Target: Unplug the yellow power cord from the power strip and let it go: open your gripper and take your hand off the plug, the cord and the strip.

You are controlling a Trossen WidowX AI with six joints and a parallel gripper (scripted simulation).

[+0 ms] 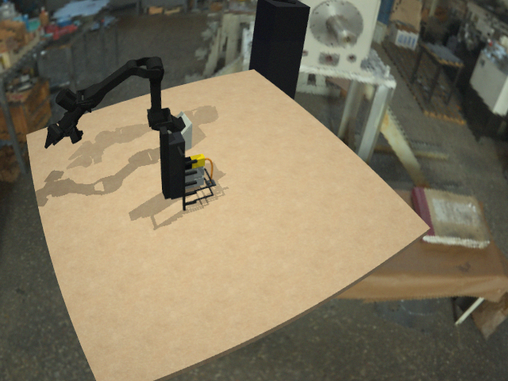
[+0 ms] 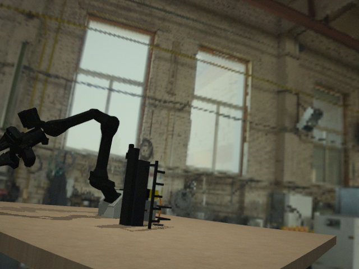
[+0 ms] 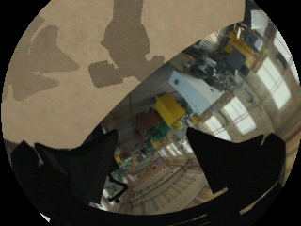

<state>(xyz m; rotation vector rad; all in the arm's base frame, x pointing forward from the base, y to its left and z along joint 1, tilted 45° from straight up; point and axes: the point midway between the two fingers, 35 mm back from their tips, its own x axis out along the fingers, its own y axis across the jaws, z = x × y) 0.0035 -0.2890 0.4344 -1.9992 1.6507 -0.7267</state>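
Now: the yellow plug 510 mm to the left of my gripper tip, 250 mm ahead of it and 40 mm below it. Round my gripper tip: power strip (440 mm to the left, 240 mm ahead, 50 mm below).
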